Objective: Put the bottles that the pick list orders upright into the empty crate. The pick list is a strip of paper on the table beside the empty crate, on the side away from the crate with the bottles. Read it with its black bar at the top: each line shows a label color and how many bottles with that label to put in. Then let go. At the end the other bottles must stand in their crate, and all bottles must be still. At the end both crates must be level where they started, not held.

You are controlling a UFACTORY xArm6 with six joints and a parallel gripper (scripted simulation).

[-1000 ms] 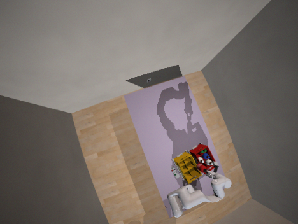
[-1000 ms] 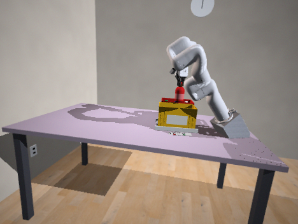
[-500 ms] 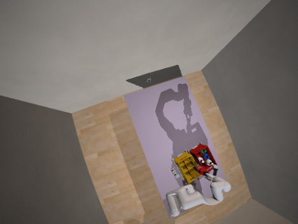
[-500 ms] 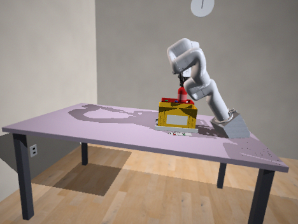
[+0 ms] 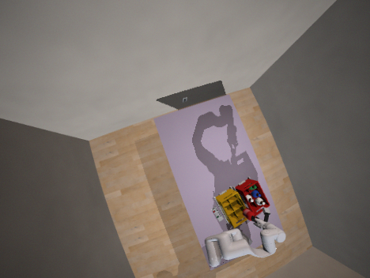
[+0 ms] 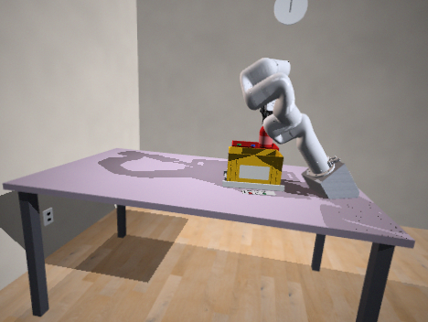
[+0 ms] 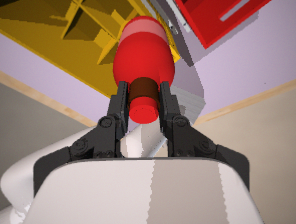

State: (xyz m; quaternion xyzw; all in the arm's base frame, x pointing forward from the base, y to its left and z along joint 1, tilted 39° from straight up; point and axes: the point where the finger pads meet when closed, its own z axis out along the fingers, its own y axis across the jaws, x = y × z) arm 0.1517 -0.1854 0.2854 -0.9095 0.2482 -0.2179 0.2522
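The yellow crate lies 3 cm ahead of my hand, 9 cm to the left of it and 25 cm below it. From my hand the other things lie so: red crate (10 cm ahead, 13 cm to the right, 25 cm below); blue-label bottle (12 cm ahead, 18 cm to the right, 25 cm below); white bottle (3 cm ahead, 21 cm to the right, 25 cm below).
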